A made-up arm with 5 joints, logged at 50 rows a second.
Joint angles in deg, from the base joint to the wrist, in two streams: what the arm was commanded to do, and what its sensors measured. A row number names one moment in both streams.
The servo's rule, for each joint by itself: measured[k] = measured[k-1] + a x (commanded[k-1-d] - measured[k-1]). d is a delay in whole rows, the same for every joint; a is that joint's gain. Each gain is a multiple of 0.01, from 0.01 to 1. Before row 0 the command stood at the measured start. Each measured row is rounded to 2 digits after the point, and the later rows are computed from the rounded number. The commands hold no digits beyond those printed.
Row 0, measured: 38.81 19.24 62.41 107.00 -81.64
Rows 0 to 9, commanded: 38.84 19.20 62.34 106.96 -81.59; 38.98 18.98 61.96 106.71 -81.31; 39.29 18.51 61.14 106.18 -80.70; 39.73 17.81 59.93 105.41 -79.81; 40.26 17.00 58.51 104.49 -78.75; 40.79 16.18 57.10 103.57 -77.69; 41.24 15.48 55.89 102.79 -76.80; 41.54 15.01 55.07 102.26 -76.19; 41.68 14.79 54.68 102.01 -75.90; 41.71 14.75 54.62 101.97 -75.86
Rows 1 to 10, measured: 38.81 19.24 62.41 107.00 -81.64; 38.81 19.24 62.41 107.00 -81.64; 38.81 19.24 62.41 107.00 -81.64; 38.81 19.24 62.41 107.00 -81.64; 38.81 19.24 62.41 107.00 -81.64; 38.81 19.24 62.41 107.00 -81.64; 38.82 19.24 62.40 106.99 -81.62; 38.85 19.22 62.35 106.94 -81.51; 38.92 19.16 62.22 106.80 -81.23; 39.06 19.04 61.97 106.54 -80.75
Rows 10 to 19, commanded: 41.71 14.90 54.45 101.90 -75.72; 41.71 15.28 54.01 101.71 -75.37; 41.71 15.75 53.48 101.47 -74.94; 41.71 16.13 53.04 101.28 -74.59; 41.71 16.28 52.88 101.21 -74.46; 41.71 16.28 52.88 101.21 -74.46; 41.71 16.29 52.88 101.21 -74.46; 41.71 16.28 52.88 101.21 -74.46; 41.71 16.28 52.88 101.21 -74.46; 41.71 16.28 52.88 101.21 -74.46
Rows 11 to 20, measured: 39.26 18.86 61.59 106.15 -80.07; 39.52 18.62 61.10 105.66 -79.26; 39.81 18.34 60.53 105.11 -78.42; 40.10 18.04 59.93 104.57 -77.66; 40.37 17.75 59.35 104.08 -77.06; 40.60 17.48 58.83 103.68 -76.65; 40.79 17.25 58.35 103.34 -76.33; 40.95 17.07 57.87 103.03 -76.00; 41.08 16.95 57.39 102.73 -75.64; 41.19 16.88 56.91 102.45 -75.28
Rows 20 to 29, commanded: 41.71 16.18 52.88 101.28 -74.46; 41.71 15.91 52.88 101.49 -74.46; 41.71 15.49 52.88 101.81 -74.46; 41.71 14.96 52.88 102.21 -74.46; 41.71 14.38 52.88 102.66 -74.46; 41.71 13.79 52.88 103.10 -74.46; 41.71 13.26 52.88 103.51 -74.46; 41.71 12.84 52.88 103.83 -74.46; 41.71 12.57 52.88 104.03 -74.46; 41.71 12.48 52.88 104.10 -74.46
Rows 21 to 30, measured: 41.28 16.83 56.47 102.21 -75.00; 41.35 16.78 56.08 102.02 -74.82; 41.41 16.74 55.73 101.87 -74.70; 41.46 16.70 55.42 101.74 -74.62; 41.50 16.66 55.14 101.64 -74.57; 41.54 16.63 54.89 101.56 -74.53; 41.57 16.59 54.67 101.51 -74.51; 41.59 16.53 54.47 101.51 -74.49; 41.61 16.44 54.30 101.57 -74.48; 41.63 16.31 54.14 101.69 -74.47
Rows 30 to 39, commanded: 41.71 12.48 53.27 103.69 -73.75; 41.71 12.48 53.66 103.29 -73.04; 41.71 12.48 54.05 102.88 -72.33; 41.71 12.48 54.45 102.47 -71.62; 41.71 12.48 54.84 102.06 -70.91; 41.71 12.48 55.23 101.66 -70.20; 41.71 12.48 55.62 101.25 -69.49; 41.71 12.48 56.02 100.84 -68.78; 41.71 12.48 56.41 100.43 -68.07; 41.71 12.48 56.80 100.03 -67.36
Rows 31 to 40, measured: 41.64 16.14 54.00 101.87 -74.47; 41.65 15.93 53.88 102.10 -74.47; 41.66 15.69 53.77 102.37 -74.47; 41.67 15.43 53.67 102.65 -74.47; 41.68 15.17 53.58 102.91 -74.47; 41.69 14.93 53.50 103.14 -74.47; 41.69 14.71 53.47 103.24 -74.23; 41.69 14.51 53.49 103.25 -73.83; 41.69 14.33 53.55 103.18 -73.32; 41.69 14.16 53.65 103.05 -72.74
